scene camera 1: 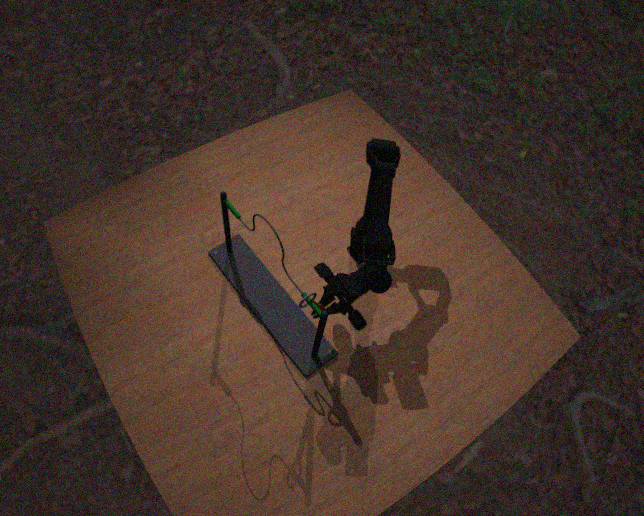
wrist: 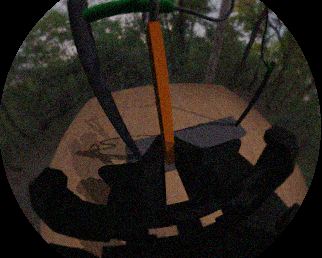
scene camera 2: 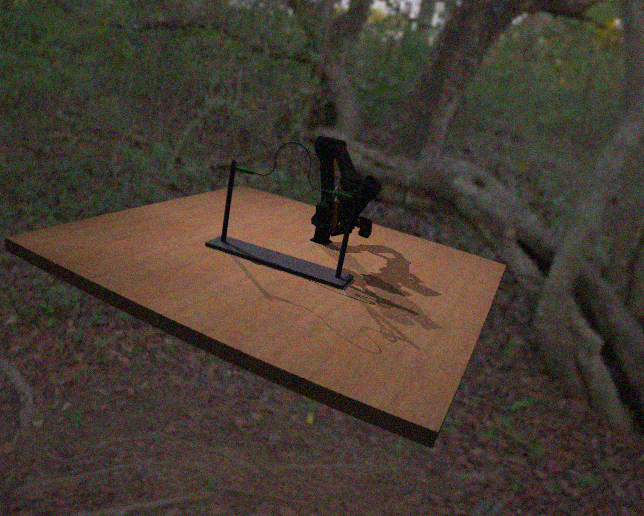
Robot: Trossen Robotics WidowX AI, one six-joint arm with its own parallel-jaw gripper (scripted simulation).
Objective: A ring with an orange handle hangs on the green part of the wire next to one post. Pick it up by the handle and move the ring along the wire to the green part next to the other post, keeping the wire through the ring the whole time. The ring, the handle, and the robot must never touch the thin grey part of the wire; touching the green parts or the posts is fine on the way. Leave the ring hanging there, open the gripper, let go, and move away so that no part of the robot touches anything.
Path:
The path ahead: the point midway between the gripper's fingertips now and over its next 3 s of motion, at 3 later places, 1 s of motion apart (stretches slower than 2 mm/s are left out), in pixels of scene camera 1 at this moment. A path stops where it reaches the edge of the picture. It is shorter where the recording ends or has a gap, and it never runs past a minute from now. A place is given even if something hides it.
My gripper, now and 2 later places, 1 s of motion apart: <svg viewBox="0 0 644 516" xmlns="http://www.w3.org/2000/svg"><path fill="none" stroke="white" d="M312 316L322 312L340 298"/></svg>

